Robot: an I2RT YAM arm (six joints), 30 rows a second.
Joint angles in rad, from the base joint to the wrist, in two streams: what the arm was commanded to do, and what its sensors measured. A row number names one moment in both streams.
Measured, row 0:
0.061, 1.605, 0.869, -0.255, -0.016, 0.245
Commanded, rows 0 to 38:
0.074, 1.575, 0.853, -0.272, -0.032, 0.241
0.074, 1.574, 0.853, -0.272, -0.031, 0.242
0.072, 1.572, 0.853, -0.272, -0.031, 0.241
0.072, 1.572, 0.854, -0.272, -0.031, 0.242
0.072, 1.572, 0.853, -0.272, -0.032, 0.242
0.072, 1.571, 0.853, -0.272, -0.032, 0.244
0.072, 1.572, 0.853, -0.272, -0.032, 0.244
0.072, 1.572, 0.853, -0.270, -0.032, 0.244
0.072, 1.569, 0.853, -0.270, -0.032, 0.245
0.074, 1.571, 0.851, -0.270, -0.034, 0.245
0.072, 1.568, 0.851, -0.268, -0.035, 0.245
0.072, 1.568, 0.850, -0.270, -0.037, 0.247
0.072, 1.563, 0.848, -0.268, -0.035, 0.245
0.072, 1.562, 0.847, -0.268, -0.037, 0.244
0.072, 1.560, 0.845, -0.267, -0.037, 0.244
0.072, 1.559, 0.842, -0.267, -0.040, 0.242
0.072, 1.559, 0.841, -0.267, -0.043, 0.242
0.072, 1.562, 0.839, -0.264, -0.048, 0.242
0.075, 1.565, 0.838, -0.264, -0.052, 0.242
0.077, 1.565, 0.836, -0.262, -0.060, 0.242
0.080, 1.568, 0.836, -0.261, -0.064, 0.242
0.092, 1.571, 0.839, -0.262, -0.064, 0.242
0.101, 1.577, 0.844, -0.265, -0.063, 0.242
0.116, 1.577, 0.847, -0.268, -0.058, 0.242
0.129, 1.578, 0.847, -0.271, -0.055, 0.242
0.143, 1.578, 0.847, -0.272, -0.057, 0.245
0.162, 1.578, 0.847, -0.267, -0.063, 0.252
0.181, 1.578, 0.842, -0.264, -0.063, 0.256
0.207, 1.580, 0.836, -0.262, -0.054, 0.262
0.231, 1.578, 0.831, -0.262, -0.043, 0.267
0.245, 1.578, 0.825, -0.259, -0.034, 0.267
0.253, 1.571, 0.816, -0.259, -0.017, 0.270
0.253, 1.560, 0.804, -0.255, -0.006, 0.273
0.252, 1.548, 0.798, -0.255, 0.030, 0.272
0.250, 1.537, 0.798, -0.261, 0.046, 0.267
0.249, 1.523, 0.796, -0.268, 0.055, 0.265
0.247, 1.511, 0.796, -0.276, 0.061, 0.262
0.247, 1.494, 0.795, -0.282, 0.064, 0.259
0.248, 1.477, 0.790, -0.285, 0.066, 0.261
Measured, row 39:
0.247, 1.543, 0.812, -0.235, 0.024, 0.257
